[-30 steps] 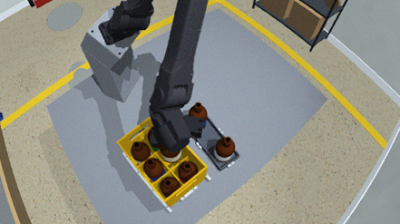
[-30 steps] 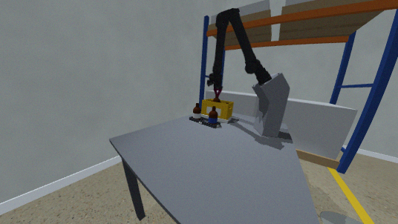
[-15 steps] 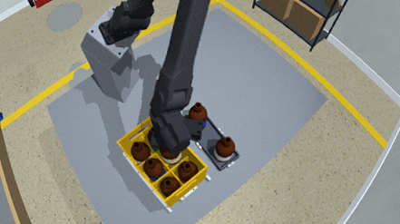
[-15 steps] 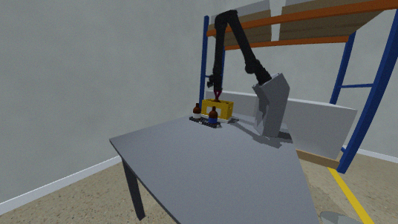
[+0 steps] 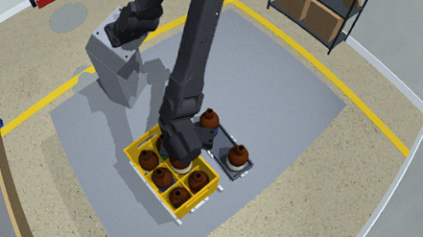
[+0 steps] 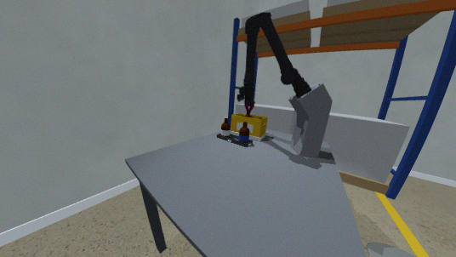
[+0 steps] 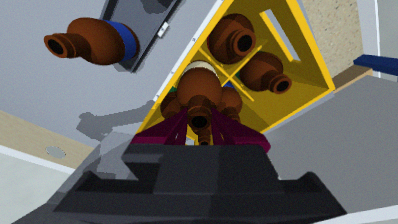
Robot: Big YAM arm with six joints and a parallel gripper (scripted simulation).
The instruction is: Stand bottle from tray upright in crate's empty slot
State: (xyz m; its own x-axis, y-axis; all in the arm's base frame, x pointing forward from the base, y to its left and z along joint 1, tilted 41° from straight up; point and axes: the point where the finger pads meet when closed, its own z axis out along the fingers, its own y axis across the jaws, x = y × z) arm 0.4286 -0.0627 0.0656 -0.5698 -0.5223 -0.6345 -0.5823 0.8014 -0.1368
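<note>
My gripper is now 60 mm above the glass bottle. From my hand the other things lie so: yellow crate (10 mm ahead, 40 mm to the right, 130 mm below); then dark tray (10 mm ahead, 180 mm to the left, 200 mm below).
</note>
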